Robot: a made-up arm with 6 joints.
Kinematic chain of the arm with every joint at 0, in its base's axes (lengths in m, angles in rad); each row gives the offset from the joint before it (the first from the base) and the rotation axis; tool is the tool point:
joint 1: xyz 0 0 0.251 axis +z
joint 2: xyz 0 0 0 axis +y
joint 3: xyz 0 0 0.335 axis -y
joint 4: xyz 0 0 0 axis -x
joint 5: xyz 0.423 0 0 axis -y
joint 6: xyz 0 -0.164 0 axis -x
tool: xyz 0 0 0
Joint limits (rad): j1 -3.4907..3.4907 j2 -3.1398..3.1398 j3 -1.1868..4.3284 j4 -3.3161..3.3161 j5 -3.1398..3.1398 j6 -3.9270..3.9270
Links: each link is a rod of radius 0.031 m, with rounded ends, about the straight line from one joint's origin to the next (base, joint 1, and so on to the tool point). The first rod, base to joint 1, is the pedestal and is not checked.
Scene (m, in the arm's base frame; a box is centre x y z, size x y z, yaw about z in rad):
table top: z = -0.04
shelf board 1: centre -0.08 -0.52 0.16 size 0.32 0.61 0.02 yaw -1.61
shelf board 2: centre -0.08 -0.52 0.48 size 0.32 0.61 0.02 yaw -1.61
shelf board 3: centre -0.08 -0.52 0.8 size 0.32 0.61 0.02 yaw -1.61
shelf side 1: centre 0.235 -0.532 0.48 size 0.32 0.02 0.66 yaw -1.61
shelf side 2: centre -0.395 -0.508 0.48 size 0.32 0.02 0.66 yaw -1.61
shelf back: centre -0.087 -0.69 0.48 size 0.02 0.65 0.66 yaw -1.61
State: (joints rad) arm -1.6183 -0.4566 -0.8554 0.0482 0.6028 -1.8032
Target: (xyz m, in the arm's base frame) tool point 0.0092 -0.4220 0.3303
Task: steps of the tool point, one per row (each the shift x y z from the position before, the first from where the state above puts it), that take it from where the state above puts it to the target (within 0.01 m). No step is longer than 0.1 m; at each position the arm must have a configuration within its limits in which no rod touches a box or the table.
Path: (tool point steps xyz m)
1: 0.0441 -0.0722 -0.0095
2: 0.0623 -0.0637 -0.0214
3: 0.0781 -0.0490 -0.0335

